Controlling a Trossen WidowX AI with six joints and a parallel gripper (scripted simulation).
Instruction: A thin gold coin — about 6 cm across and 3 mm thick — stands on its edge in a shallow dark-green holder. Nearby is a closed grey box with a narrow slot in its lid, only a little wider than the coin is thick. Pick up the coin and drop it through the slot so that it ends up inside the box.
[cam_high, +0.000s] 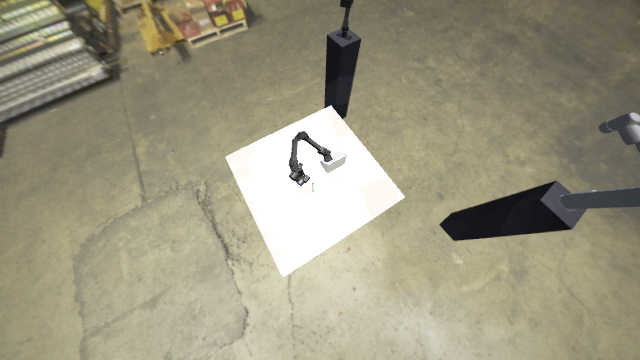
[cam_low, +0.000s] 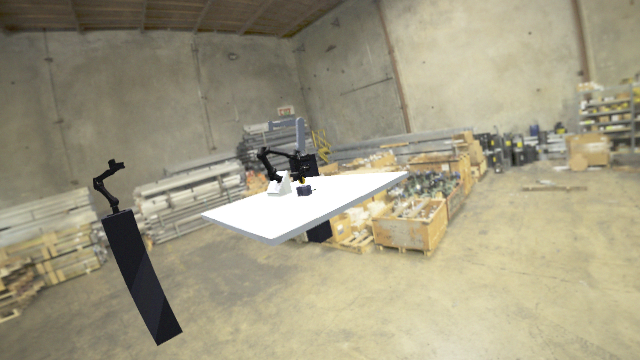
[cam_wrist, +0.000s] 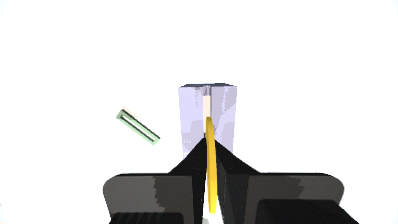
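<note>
Right now the gold coin is 2 cm above my gripper tip.
</note>
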